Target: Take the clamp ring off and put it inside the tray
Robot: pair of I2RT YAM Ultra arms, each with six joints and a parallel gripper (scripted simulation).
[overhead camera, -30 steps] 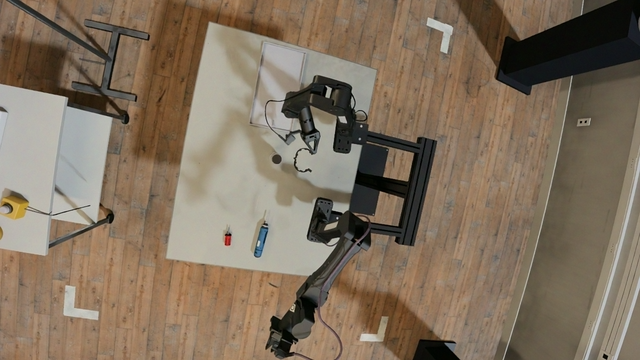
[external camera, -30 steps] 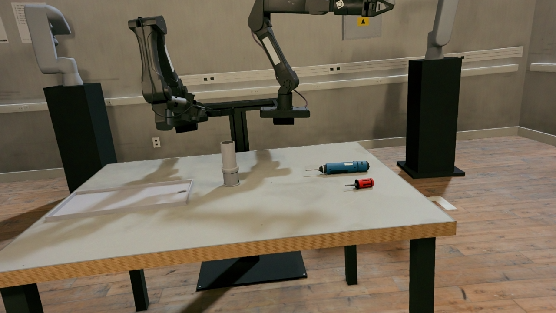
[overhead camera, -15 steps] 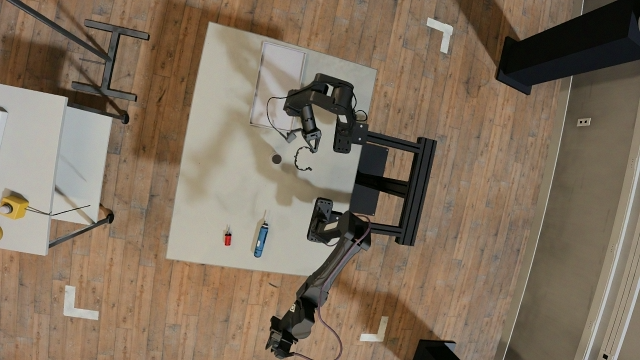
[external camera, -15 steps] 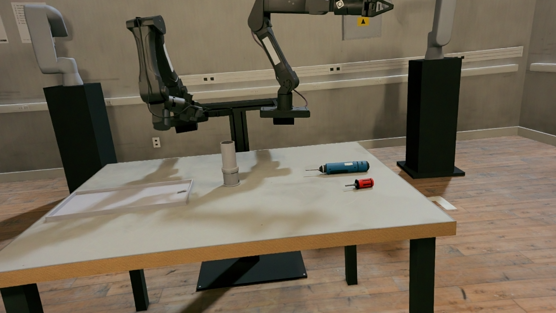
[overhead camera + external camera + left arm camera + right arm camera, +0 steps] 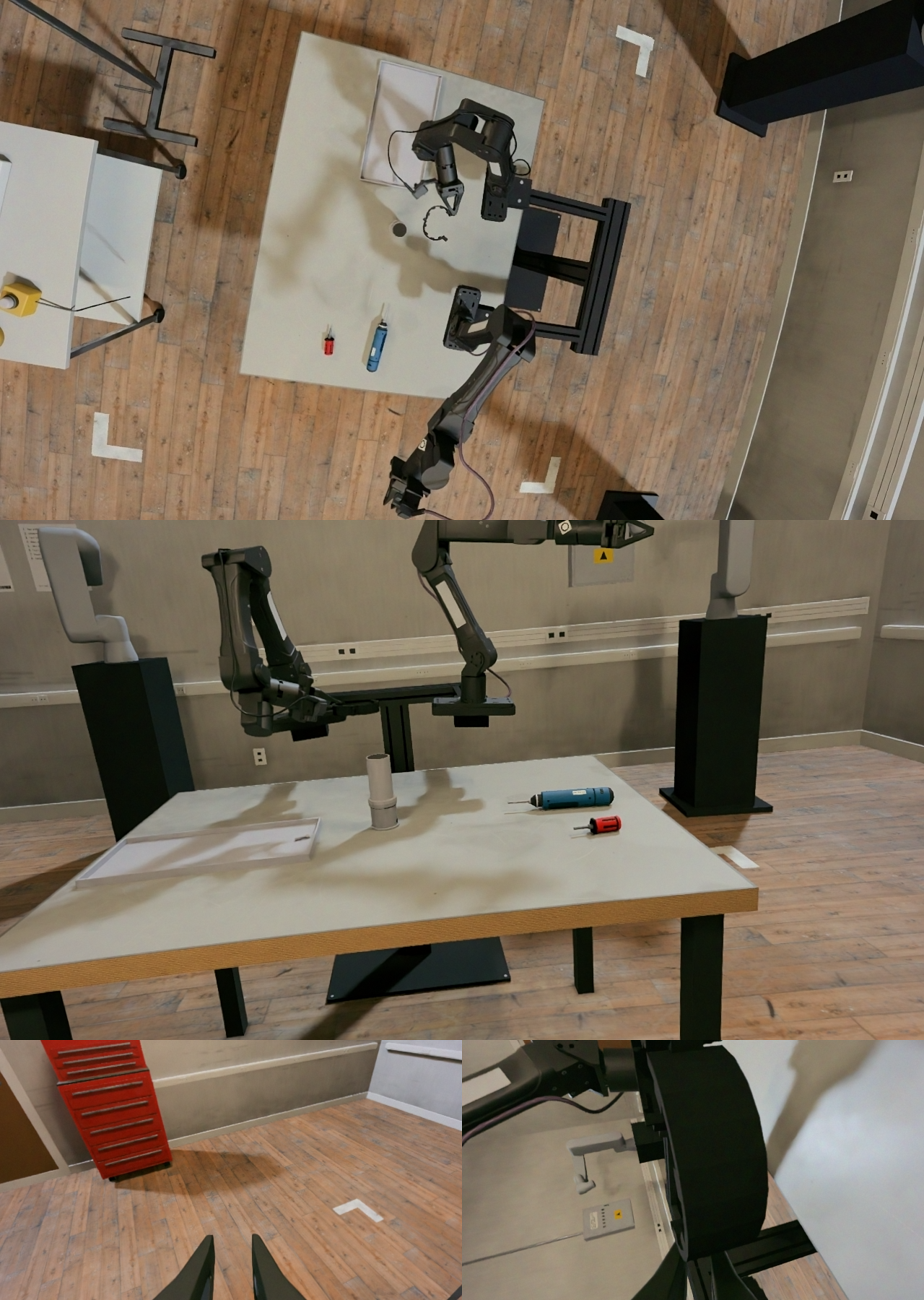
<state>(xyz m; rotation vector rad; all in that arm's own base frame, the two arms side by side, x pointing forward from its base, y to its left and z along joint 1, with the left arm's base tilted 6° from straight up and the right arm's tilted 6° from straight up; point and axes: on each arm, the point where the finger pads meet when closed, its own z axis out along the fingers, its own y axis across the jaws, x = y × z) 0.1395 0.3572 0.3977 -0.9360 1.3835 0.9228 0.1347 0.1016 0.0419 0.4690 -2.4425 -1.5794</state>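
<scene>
The black clamp ring lies 4 cm to the left of my right hand and 4 cm ahead of it. From my right hand the other things lie so: pale link tube 15 cm below, 13 cm ahead, 9 cm to the left; then small screw 25 cm below, 19 cm ahead, 7 cm to the right; then grey joint module 23 cm below, 13 cm ahead, 9 cm to the left.
</scene>
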